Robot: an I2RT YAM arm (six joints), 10 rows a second.
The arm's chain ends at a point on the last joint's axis. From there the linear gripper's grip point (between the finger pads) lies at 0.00 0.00 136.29 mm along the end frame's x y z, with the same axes.
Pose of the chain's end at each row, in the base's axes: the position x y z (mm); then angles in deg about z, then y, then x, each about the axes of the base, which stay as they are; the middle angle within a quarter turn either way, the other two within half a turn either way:
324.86 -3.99 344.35 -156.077 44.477 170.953
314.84 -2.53 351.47 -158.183 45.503 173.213
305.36 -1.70 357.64 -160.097 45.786 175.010
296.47 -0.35 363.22 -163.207 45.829 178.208
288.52 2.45 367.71 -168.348 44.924 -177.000
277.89 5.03 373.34 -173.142 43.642 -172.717
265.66 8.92 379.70 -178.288 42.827 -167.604
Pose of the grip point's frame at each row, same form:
420.35 -19.28 248.31 -156.077 44.477 170.953
412.05 -13.82 256.62 -158.183 45.503 173.213
403.04 -9.97 262.96 -160.097 45.786 175.010
394.23 -3.32 268.30 -163.207 45.829 178.208
384.76 7.50 271.34 -168.348 44.924 -177.000
371.95 17.53 275.51 -173.142 43.642 -172.717
358.31 30.38 282.07 -178.288 42.827 -167.604

